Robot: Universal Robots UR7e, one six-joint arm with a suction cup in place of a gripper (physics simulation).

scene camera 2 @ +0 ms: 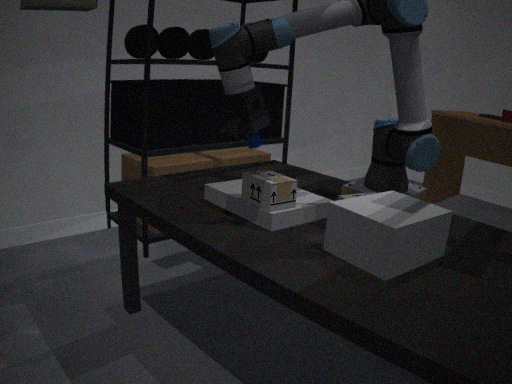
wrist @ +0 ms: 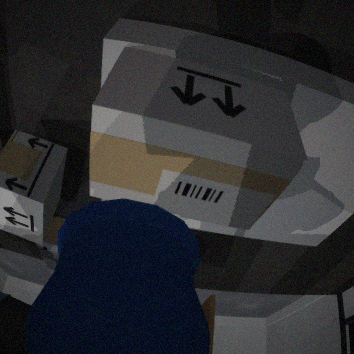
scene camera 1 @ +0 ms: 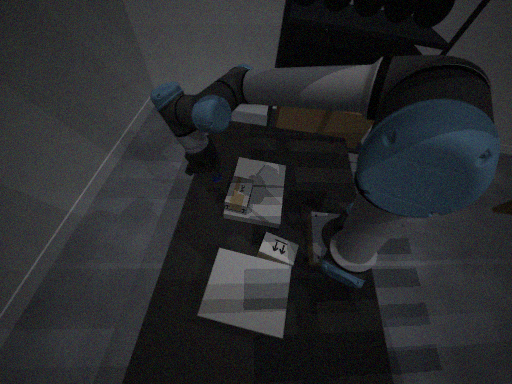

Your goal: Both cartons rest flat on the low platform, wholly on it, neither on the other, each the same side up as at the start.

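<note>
A white carton with tan tape rests flat near one long edge of the low white platform, its side arrows pointing up. A second white carton lies on the table beside the tall white box, with an arrow-marked face up; it does not show in scene camera 2. My blue suction cup is tilted in the air, higher than the platform carton and off to its side. The cup touches neither carton and holds nothing.
The tall white box stands on the dark table. My arm's base stands at the table's side near the second carton. A dark shelf rack stands beyond the table's far end.
</note>
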